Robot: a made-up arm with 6 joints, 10 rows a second.
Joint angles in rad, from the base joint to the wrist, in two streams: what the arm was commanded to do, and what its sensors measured. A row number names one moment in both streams.
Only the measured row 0 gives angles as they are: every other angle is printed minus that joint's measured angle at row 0.
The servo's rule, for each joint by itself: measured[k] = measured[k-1] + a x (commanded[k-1-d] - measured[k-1]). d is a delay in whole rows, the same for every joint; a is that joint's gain. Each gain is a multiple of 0.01, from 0.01 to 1. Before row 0 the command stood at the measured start. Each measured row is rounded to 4 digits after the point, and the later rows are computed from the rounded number. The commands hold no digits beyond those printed.
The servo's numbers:
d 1
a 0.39 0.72 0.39 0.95 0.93 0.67
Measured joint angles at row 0:
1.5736 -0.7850 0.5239 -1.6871 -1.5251 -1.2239
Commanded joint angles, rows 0 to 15:
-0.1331 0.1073 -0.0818 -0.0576 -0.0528 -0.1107
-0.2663 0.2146 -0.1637 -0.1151 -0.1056 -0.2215
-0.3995 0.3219 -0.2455 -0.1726 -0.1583 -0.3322
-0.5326 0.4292 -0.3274 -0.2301 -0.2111 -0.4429
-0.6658 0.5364 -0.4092 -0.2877 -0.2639 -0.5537
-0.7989 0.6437 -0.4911 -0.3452 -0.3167 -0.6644
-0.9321 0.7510 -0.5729 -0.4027 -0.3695 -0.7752
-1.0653 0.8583 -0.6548 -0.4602 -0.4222 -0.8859
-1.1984 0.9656 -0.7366 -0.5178 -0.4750 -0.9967
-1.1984 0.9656 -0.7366 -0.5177 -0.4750 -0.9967
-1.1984 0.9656 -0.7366 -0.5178 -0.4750 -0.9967
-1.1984 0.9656 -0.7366 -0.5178 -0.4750 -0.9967
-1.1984 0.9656 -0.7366 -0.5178 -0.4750 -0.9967
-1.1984 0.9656 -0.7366 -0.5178 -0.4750 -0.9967
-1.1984 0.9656 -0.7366 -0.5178 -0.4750 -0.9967
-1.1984 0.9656 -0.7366 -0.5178 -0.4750 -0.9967
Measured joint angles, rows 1 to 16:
0.0000 0.0000 0.0000 0.0000 0.0000 0.0000
-0.0519 0.0773 -0.0319 -0.0547 -0.0491 -0.0742
-0.1355 0.1762 -0.0833 -0.1121 -0.1016 -0.1729
-0.2385 0.2811 -0.1466 -0.1696 -0.1543 -0.2796
-0.3532 0.3877 -0.2171 -0.2271 -0.2071 -0.3890
-0.4751 0.4948 -0.2920 -0.2847 -0.2599 -0.4993
-0.6014 0.6020 -0.3696 -0.3422 -0.3127 -0.6099
-0.7304 0.7093 -0.4489 -0.3997 -0.3655 -0.7207
-0.8610 0.8166 -0.5292 -0.4572 -0.4182 -0.8314
-0.9926 0.9239 -0.6101 -0.5148 -0.4710 -0.9422
-1.0729 0.9539 -0.6594 -0.5176 -0.4747 -0.9787
-1.1218 0.9623 -0.6895 -0.5178 -0.4750 -0.9908
-1.1517 0.9647 -0.7079 -0.5178 -0.4750 -0.9948
-1.1699 0.9653 -0.7191 -0.5178 -0.4750 -0.9961
-1.1810 0.9655 -0.7259 -0.5178 -0.4750 -0.9965
-1.1878 0.9656 -0.7301 -0.5178 -0.4750 -0.9966

